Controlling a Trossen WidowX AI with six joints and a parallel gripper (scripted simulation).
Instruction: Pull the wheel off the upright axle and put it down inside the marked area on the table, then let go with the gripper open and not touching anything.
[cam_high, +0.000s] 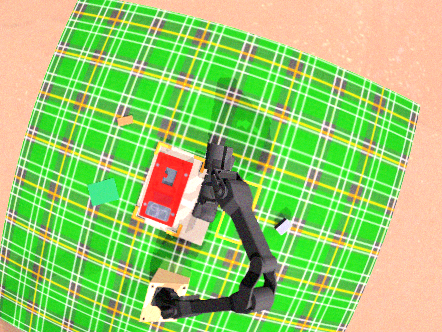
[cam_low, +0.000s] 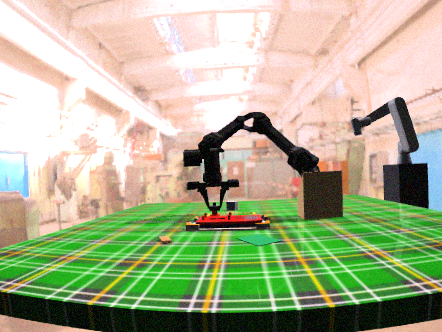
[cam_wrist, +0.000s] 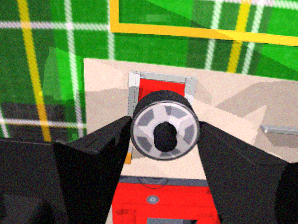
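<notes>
My gripper tip is now right at the wheel. The rest, counted from my gripper tip: white piece: 50 mm behind, 240 mm to the right, 20 mm below.
</notes>
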